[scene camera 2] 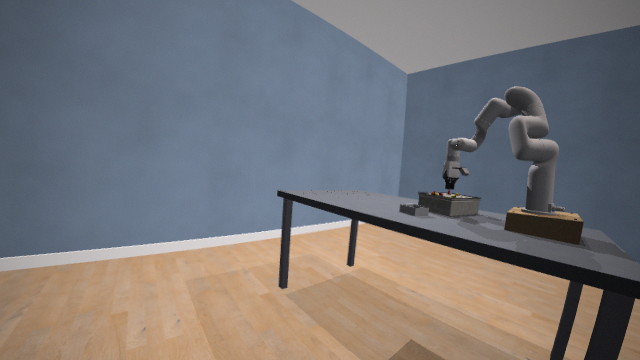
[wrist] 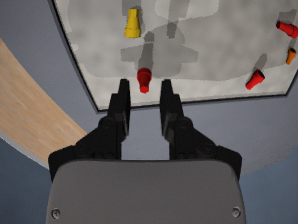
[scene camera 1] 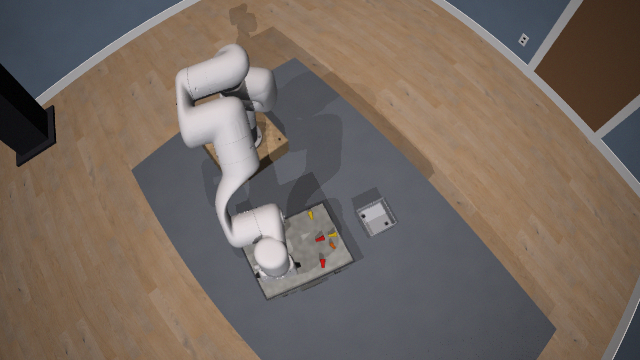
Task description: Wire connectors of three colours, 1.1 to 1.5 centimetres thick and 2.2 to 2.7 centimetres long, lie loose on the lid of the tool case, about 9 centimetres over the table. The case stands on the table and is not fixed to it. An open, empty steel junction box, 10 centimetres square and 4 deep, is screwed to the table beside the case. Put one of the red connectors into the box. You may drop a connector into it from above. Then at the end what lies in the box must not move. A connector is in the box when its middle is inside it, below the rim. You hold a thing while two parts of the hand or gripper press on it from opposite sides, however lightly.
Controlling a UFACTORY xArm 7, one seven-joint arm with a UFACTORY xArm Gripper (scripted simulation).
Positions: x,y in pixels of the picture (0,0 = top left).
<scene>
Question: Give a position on a tool case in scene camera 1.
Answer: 301,232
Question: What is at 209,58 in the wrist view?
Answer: A tool case.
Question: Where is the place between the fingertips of my gripper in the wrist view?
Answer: At 145,91
</scene>
